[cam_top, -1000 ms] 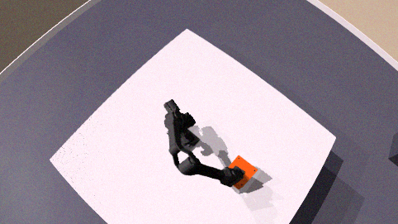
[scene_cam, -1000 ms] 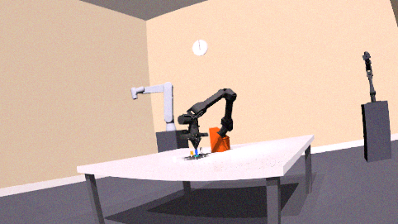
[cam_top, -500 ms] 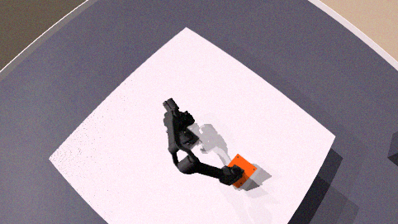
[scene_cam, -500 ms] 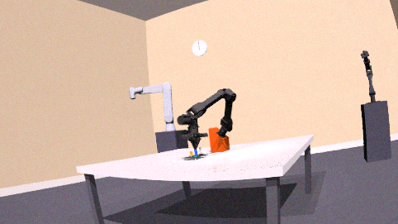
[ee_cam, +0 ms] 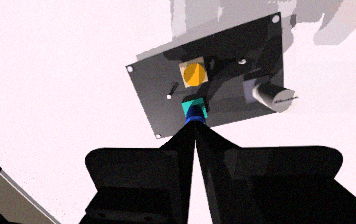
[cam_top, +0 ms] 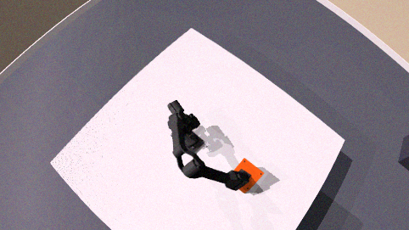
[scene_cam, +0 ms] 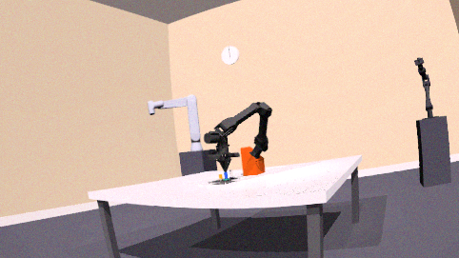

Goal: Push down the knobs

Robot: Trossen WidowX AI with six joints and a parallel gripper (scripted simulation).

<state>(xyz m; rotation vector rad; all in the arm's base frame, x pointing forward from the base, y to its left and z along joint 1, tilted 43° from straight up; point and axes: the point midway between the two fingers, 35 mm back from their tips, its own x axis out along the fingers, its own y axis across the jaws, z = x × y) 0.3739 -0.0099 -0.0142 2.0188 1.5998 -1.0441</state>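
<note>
The blue knob is 10 mm below my gripper tip.
</note>
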